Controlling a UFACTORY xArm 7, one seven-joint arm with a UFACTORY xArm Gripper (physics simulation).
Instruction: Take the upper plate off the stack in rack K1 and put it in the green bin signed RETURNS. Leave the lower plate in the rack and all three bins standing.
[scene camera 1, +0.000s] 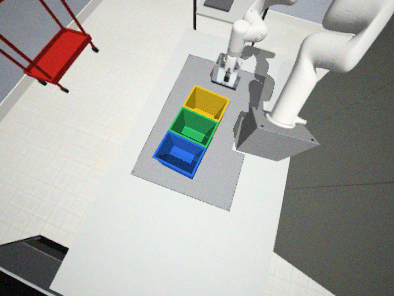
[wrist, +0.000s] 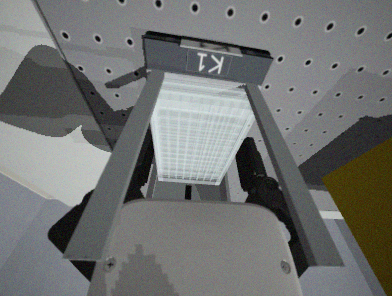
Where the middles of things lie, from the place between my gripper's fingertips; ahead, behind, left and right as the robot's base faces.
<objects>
My gripper is now 6 cm short of the yellow bin (scene camera 1: 202, 101), 31 cm to the right of it and 5 cm below it. Also, from my hand: green bin (scene camera 1: 188, 124): 7 cm ahead, 44 cm to the left, 5 cm above; then blue bin (scene camera 1: 175, 152): 9 cm ahead, 57 cm to the left, 5 cm above.
</objects>
